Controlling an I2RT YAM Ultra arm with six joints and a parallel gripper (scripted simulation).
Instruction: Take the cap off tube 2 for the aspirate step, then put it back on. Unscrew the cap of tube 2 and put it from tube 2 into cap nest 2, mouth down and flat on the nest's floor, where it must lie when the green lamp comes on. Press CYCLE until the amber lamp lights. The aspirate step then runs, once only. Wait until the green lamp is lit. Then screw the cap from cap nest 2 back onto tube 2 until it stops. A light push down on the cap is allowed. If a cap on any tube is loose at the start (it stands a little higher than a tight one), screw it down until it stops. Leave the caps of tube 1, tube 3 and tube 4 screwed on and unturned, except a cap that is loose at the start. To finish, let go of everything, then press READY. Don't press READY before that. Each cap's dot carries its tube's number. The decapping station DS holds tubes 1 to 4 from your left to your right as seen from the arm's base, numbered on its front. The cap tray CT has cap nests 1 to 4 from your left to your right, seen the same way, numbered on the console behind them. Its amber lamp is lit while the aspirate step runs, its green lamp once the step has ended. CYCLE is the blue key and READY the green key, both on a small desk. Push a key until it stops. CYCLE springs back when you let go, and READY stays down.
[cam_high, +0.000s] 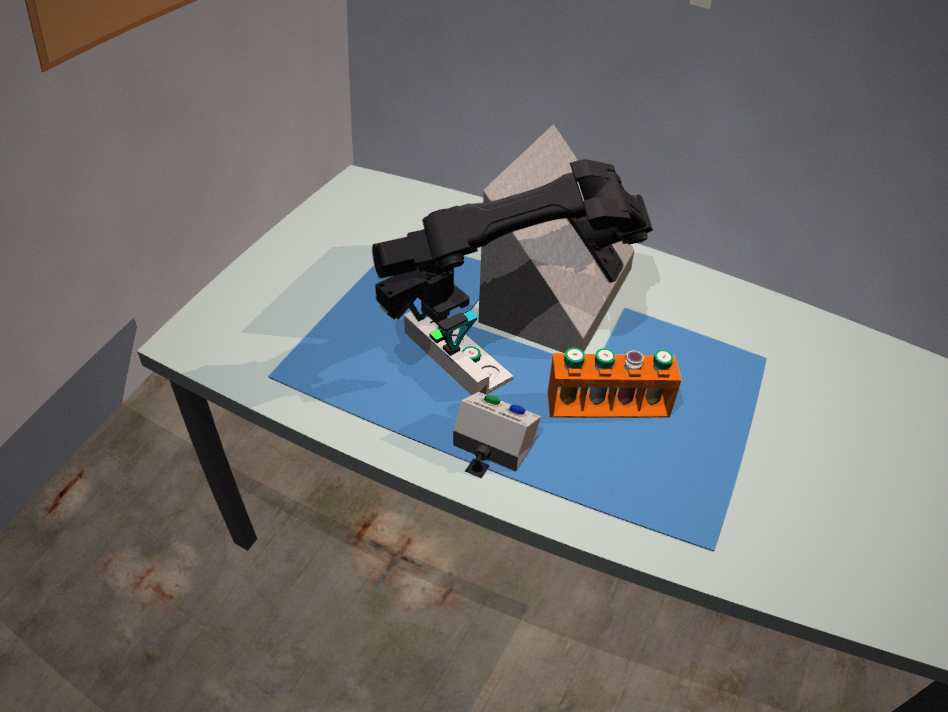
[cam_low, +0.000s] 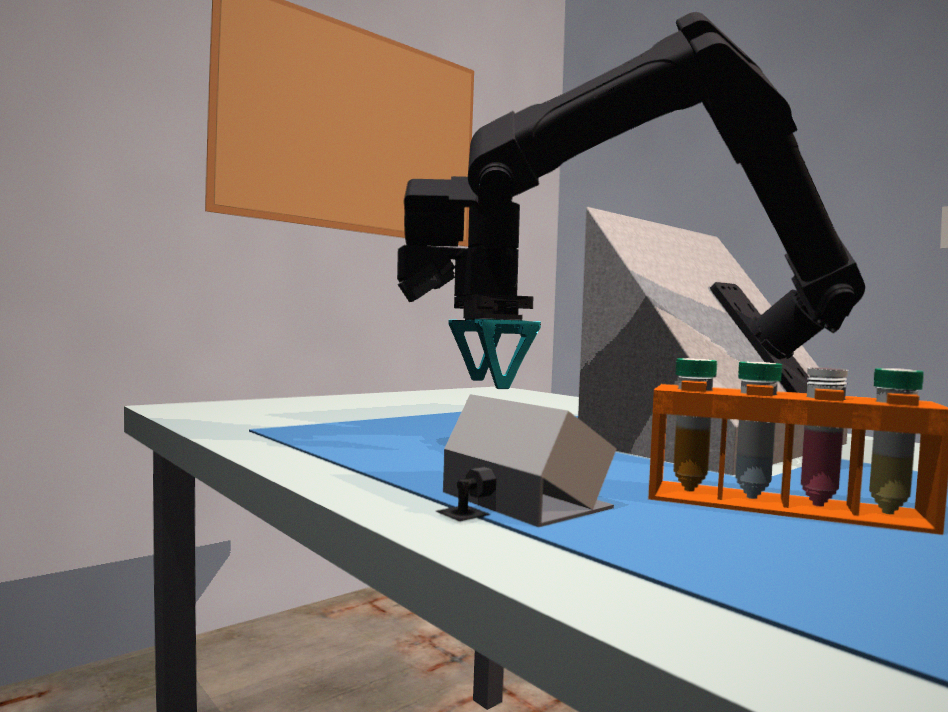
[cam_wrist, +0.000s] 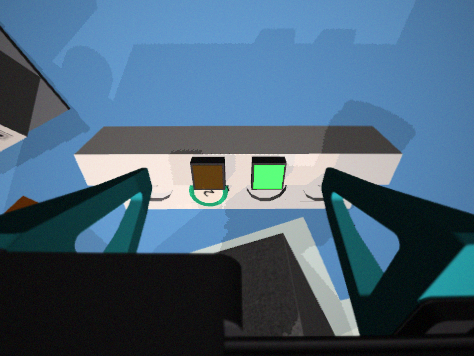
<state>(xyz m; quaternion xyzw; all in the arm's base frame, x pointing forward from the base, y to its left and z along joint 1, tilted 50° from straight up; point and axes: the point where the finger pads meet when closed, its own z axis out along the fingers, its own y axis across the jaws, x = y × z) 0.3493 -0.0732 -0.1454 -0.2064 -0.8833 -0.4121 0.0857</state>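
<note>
My gripper is now 40 mm past the cap 2, 50 mm to the right of it and 70 mm above it. Round my hand: cap 3 (40 mm behind, 290 mm to the left, 30 mm above); then cap 4 (20 mm behind, 240 mm to the left, 30 mm above); then key desk (110 mm ahead, 170 mm to the left, 30 mm below).
</note>
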